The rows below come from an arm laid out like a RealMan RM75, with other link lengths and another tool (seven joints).
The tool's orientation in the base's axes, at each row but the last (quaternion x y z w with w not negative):
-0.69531 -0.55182 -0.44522 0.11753
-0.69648 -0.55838 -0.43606 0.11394
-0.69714 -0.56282 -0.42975 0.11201
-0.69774 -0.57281 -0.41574 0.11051
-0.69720 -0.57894 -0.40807 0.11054
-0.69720 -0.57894 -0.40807 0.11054
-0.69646 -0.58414 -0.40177 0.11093
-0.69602 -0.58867 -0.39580 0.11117
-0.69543 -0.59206 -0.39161 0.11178
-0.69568 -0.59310 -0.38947 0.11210
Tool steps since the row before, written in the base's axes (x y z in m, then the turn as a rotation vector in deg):
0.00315 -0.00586 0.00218 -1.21 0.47 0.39
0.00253 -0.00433 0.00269 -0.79 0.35 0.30
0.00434 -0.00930 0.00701 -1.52 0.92 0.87
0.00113 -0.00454 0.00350 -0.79 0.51 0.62
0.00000 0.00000 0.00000 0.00 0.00 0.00
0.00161 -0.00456 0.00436 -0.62 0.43 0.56
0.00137 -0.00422 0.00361 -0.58 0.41 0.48
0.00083 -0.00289 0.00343 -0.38 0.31 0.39
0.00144 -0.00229 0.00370 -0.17 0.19 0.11
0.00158 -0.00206 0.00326 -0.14 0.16 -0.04
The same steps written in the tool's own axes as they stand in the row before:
-0.00227 0.00559 -0.00355 0.61 -1.10 -0.51
-0.00097 0.00462 -0.00318 0.46 -0.72 -0.33
-0.00133 0.00929 -0.00814 1.27 -1.37 -0.66
-0.00074 0.00358 -0.00455 0.80 -0.67 -0.43
0.00000 0.00000 0.00000 0.00 0.00 0.00
-0.00024 0.00422 -0.00495 0.70 -0.51 -0.36
-0.00058 0.00361 -0.00440 0.63 -0.49 -0.31
0.00022 0.00264 -0.00372 0.50 -0.31 -0.23
0.00081 0.00308 -0.00330 0.22 -0.17 -0.03
0.00067 0.00300 -0.00282 0.09 -0.18 0.07

